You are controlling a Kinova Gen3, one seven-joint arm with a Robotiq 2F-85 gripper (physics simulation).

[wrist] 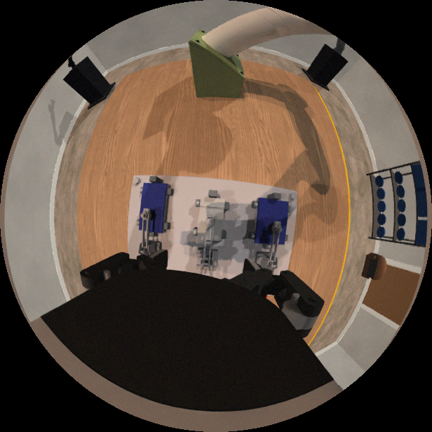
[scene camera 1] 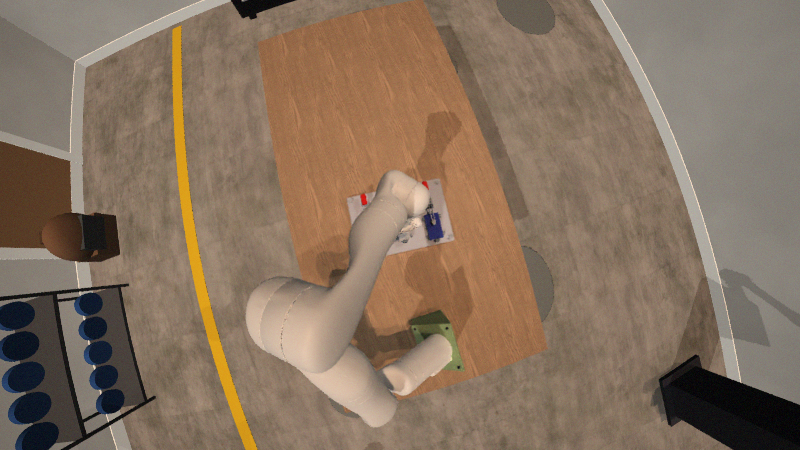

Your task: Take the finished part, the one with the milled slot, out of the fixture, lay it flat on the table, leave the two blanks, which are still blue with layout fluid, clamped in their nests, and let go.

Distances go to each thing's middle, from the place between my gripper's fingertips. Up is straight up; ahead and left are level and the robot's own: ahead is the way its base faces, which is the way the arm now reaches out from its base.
Right now the fixture plate [scene camera 1: 419, 240] is 12 cm below my hand. Round my hand: finished part [wrist: 208, 205]: 9 cm below, 5 cm behind, 1 cm to the left.
